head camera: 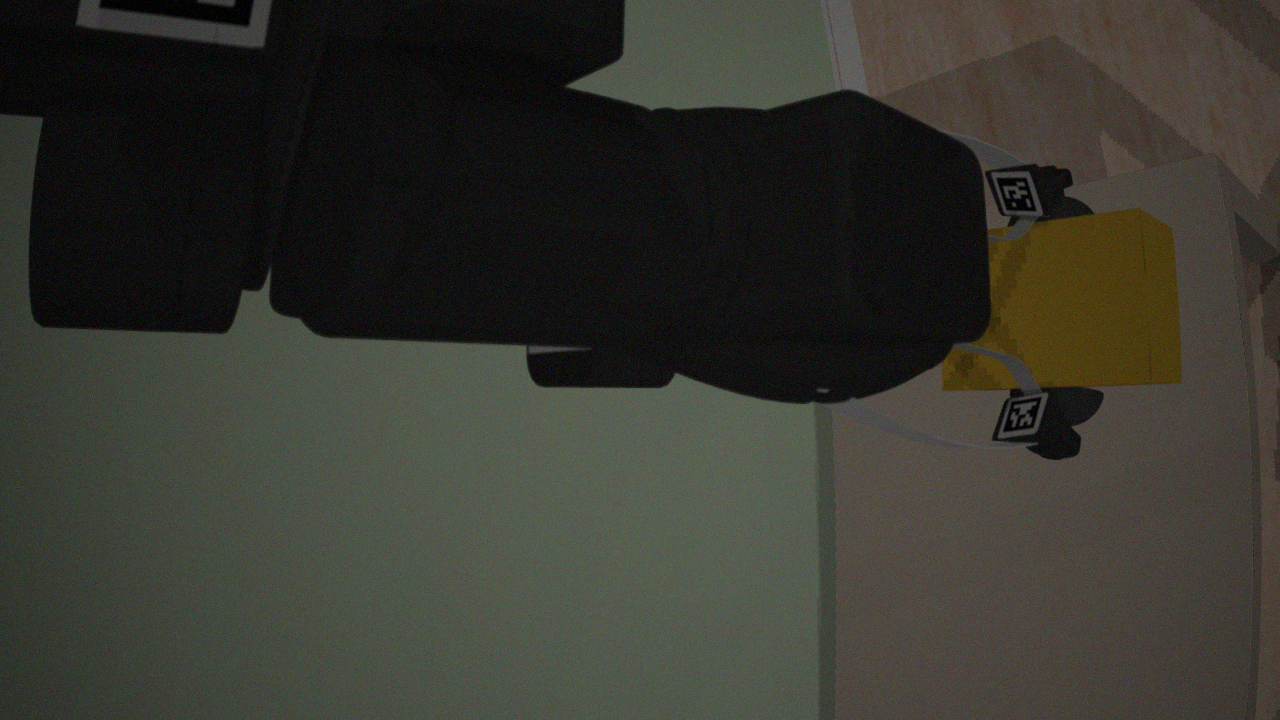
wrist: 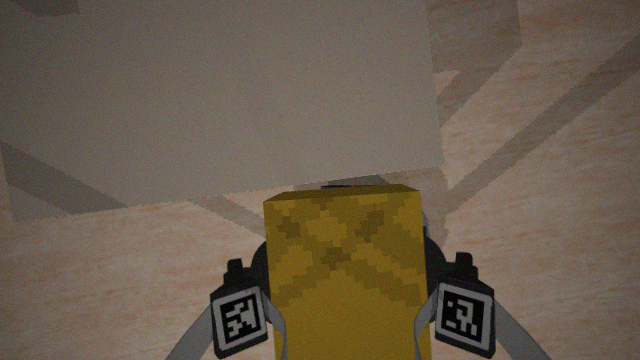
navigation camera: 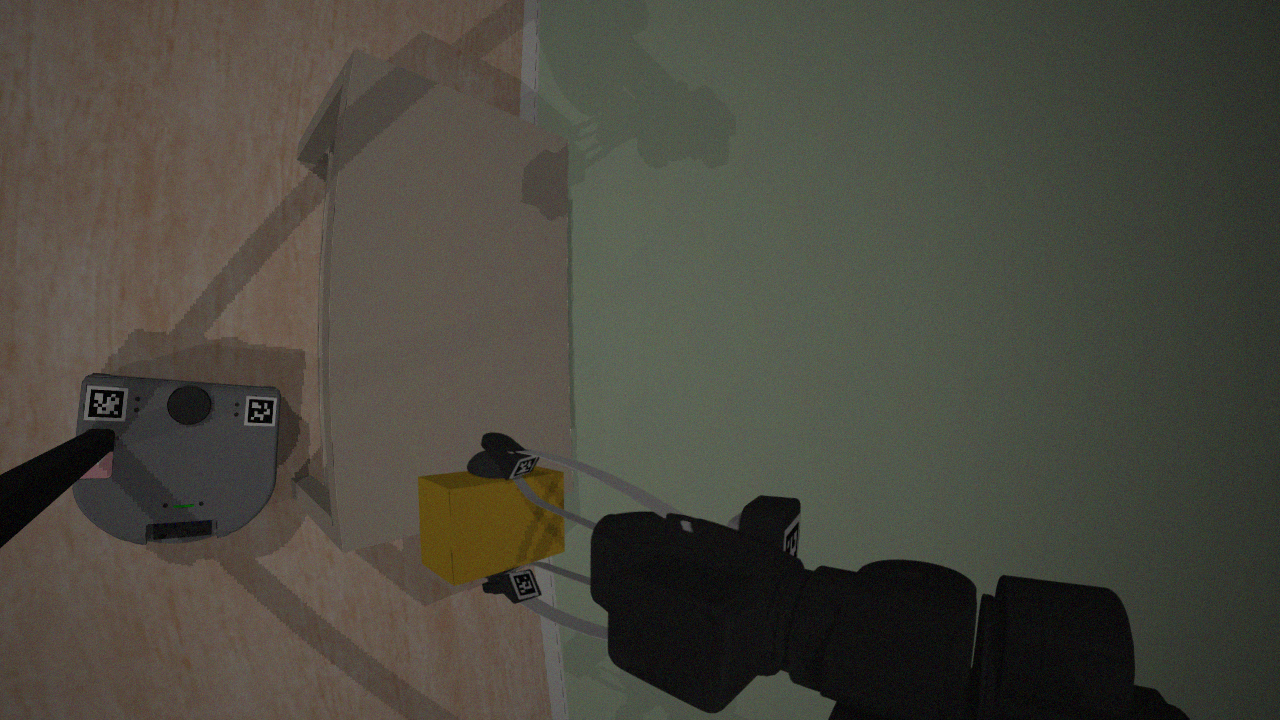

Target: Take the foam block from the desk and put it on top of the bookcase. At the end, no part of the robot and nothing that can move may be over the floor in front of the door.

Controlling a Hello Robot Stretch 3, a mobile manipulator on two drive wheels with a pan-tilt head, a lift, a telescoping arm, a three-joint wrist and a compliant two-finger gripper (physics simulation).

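Seen in the pictures: gripper, fingertip midpoint: (head camera: 1072,314) (navigation camera: 481,508); robot's base at its link origin: (navigation camera: 190,403).
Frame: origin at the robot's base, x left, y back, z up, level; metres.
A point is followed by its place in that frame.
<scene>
The yellow foam block (head camera: 1087,304) @(x -0.160, y 0.021, z 1.010 m) (navigation camera: 487,528) @(x -0.161, y 0.021, z 1.010 m) (wrist: 345,325) is between the two fingers of my gripper (head camera: 1074,310) @(x -0.187, y 0.022, z 0.963 m) (navigation camera: 497,523) @(x -0.187, y 0.022, z 0.963 m) (wrist: 346,263) @(x -0.187, y 0.022, z 0.963 m), which is shut on it; a fingertip presses each side. The bookcase's flat grey-brown top (head camera: 1029,582) @(x -0.442, y -0.229, z 0.450 m) (navigation camera: 447,313) @(x -0.409, y -0.218, z 0.450 m) (wrist: 225,100) lies below the block's level. In the head and navigation views the block overlaps one end of this top; in the wrist view it shows mostly past the end edge. The height between block and top is hard to tell. The desk and the door do not show.
The green wall (head camera: 447,537) @(x -0.940, y -0.206, z 0.887 m) (navigation camera: 895,313) @(x -0.933, y -0.257, z 1.154 m) runs along the bookcase's long back side. My base (navigation camera: 179,465) @(x 0.010, y 0.112, z 0.160 m) stands on the wooden floor (navigation camera: 179,179) @(x 0.096, y -0.490, z 0.000 m) (wrist: 550,200) on the bookcase's open side, with the dark mast (navigation camera: 53,474) @(x 0.116, y 0.053, z 0.582 m) above it. Shadows cross the floor and the bookcase top.
</scene>
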